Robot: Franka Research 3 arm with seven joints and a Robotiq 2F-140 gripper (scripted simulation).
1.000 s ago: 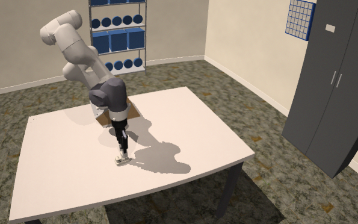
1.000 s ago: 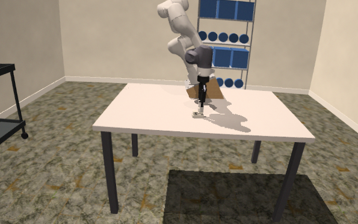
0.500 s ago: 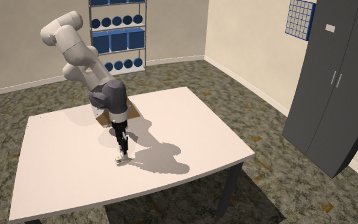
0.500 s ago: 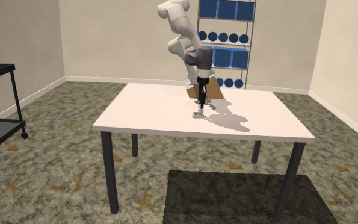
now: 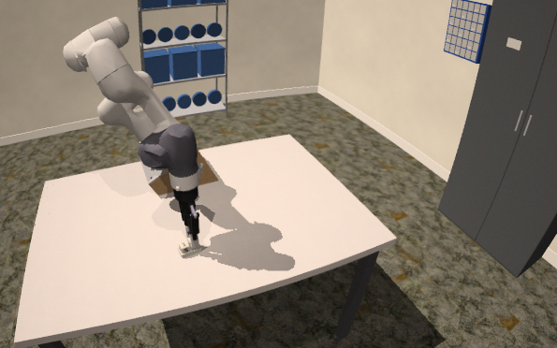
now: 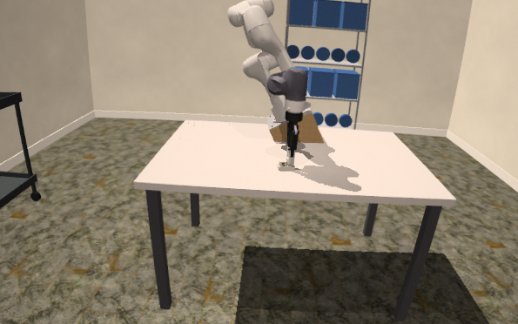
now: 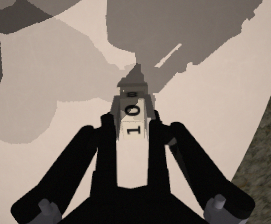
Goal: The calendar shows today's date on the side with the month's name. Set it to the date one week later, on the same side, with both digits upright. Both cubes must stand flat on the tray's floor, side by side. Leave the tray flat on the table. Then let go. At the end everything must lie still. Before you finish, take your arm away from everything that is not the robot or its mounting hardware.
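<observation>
Now: hand 40 mm above the cube and 30 mm to the left of it. Round my hand: grey tray: 60 mm below, 20 mm to the right.
</observation>
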